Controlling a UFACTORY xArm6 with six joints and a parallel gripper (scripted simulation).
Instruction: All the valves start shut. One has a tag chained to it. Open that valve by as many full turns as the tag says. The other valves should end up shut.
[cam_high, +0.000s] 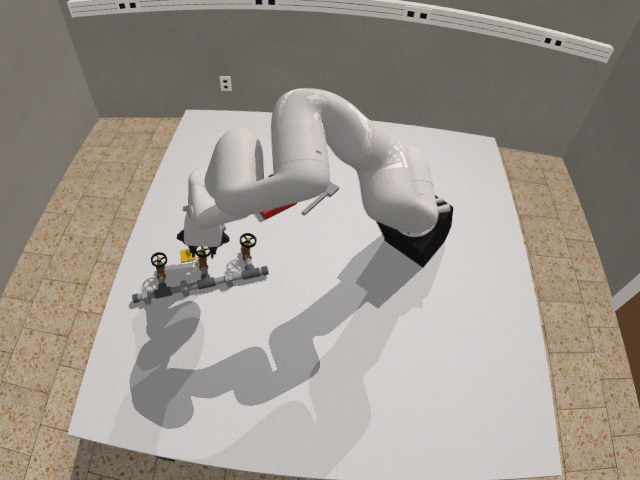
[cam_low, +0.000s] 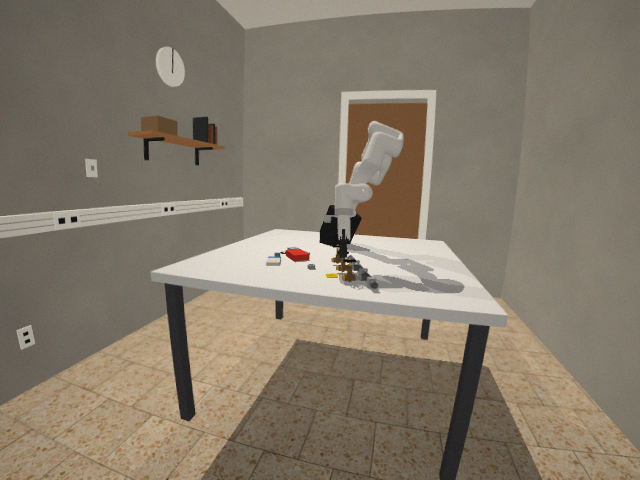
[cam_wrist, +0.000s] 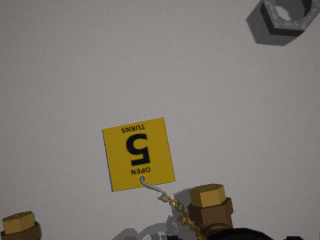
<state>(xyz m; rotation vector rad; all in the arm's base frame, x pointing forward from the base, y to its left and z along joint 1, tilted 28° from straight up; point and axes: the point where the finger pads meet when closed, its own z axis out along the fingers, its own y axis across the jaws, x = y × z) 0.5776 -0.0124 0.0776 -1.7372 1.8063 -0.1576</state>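
Right now the yellow tag is 80 mm below my hand, 60 mm ahead of it and 30 mm to the right of it. Round my hand: red box 230 mm to the right, 200 mm behind, 70 mm below; then grey nut 140 mm to the right, 80 mm below, 30 mm behind; then blue block 320 mm to the right, 80 mm below, 80 mm behind.
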